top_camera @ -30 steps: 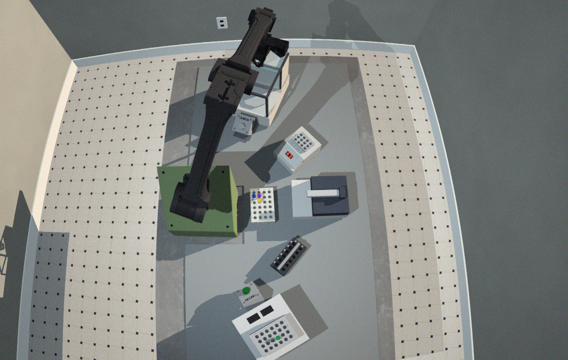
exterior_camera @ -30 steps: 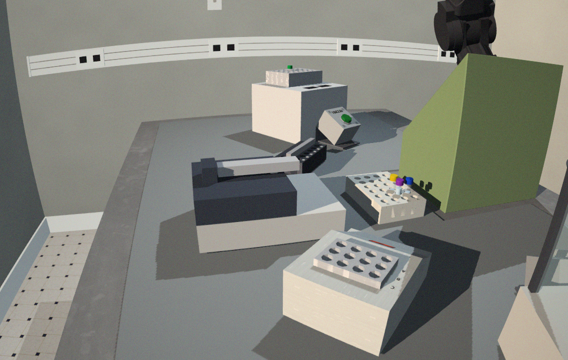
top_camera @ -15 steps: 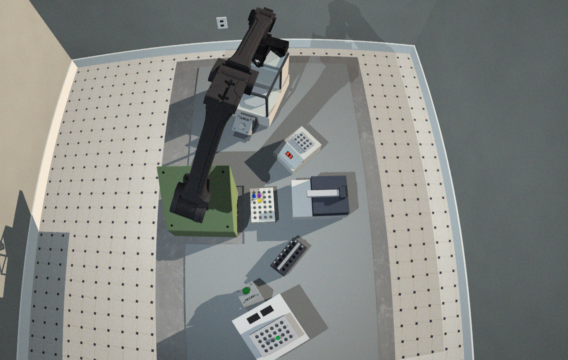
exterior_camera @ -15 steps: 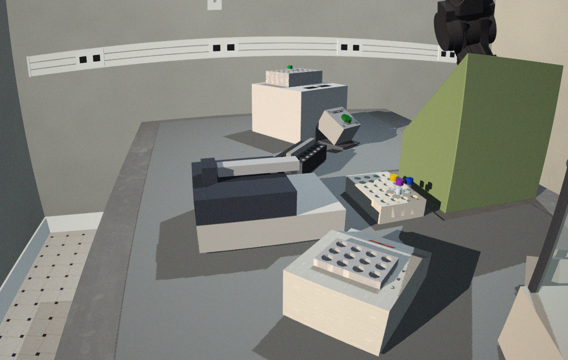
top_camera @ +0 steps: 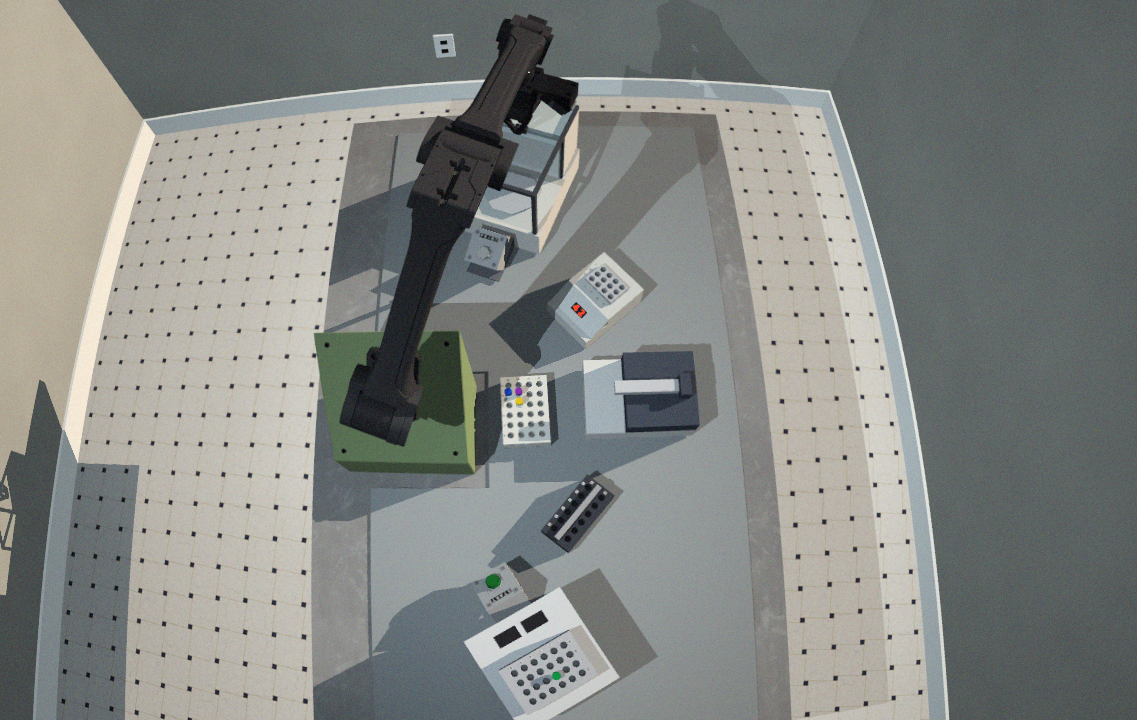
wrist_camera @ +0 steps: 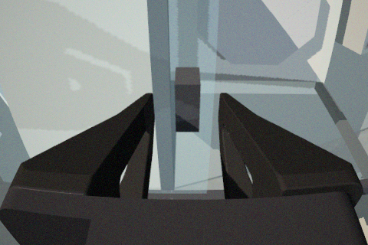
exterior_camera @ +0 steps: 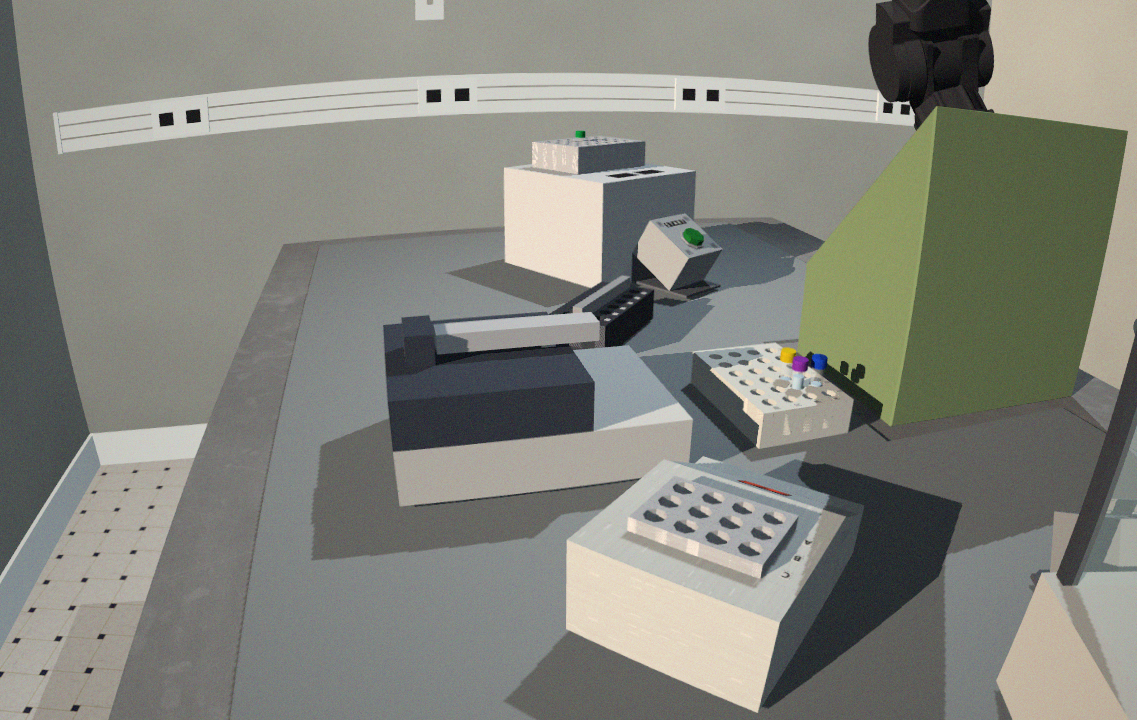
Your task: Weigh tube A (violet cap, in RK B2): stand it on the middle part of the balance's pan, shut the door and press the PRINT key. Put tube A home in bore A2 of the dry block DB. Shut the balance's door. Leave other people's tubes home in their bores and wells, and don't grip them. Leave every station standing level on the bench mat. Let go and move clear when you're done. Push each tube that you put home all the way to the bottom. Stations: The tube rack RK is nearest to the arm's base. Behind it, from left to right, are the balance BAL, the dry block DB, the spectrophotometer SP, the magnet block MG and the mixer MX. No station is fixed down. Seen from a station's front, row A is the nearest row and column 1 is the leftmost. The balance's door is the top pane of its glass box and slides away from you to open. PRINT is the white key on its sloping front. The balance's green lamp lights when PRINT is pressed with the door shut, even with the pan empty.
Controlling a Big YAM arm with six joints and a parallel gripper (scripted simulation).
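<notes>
Now: hand 60 mm short of the tube rack RK, 500 mm to the left of it and 210 mm above it. From my hand the other things lie so: octagonal balance pan (10 mm behind, 60 mm to the right, 140 mm below); then dry block DB (170 mm ahead, 270 mm to the right, 190 mm below); then spectrophotometer SP (270 mm ahead, 460 mm to the right, 160 mm below).
</notes>
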